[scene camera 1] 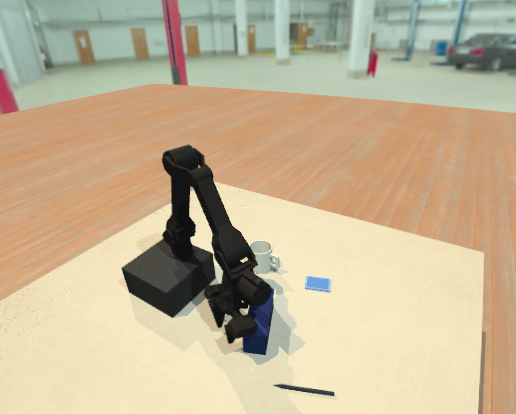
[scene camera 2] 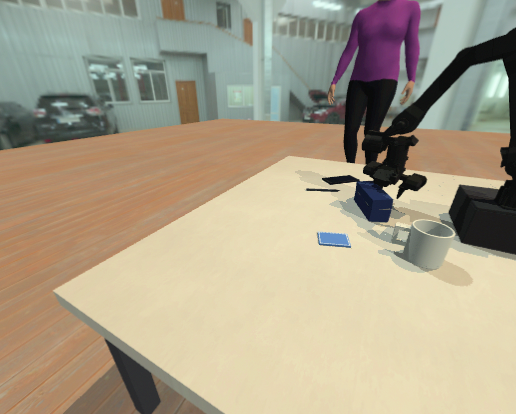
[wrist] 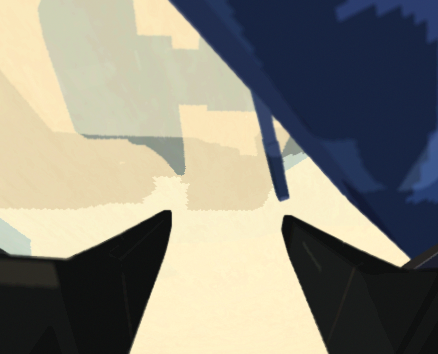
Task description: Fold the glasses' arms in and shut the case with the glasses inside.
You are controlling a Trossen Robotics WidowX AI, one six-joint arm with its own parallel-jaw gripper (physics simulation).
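Pixels of known places: gripper, fingertip midpoint: (scene camera 1: 224,335) (wrist: 227,220); arm's base, link origin: (scene camera 1: 182,253) (scene camera 2: 514,206).
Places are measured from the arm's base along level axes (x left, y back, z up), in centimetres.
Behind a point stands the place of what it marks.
Note:
The dark blue case (scene camera 1: 261,327) {z -3.1, x -10.7, y -35.3 cm} (scene camera 2: 372,201) {z -3.7, x 2.8, y -31.6 cm} (wrist: 350,95) stands on the table with its top down; the arm partly covers it in the first scene view. A thin blue bar (wrist: 278,167) {z -5.6, x -11.2, y -29.5 cm}, which looks like one of the glasses' arms, sticks out from under the case's edge in the wrist view. The rest of the glasses is hidden. My gripper (scene camera 1: 224,333) {z -7.3, x -14.5, y -26.3 cm} (scene camera 2: 389,192) {z -7.3, x -14.5, y -26.3 cm} (wrist: 227,220) {z -7.3, x -14.5, y -26.3 cm} is open and empty, low beside the case. In the wrist view the bar's free end is a little beyond the gap between the fingertips, nearer the right finger.
A white mug (scene camera 1: 261,257) {z -3.3, x 13.8, y -21.1 cm} (scene camera 2: 430,246) {z -4.5, x 21.1, y -19.1 cm} and a blue card (scene camera 1: 318,284) {z -10.0, x 17.7, y -39.8 cm} (scene camera 2: 333,239) {z -10.0, x 18.8, y -39.3 cm} are near the case. A dark pen (scene camera 1: 305,390) {z -9.7, x -16.5, y -50.1 cm} (scene camera 2: 322,190) {z -10.0, x -15.8, y -49.8 cm} and a flat black object (scene camera 2: 340,179) {z -9.7, x -31.9, y -45.2 cm} lie beyond it in the second scene view. The arm's black base (scene camera 1: 170,280) {z -0.4, x -11.1, y -5.3 cm} is close by.

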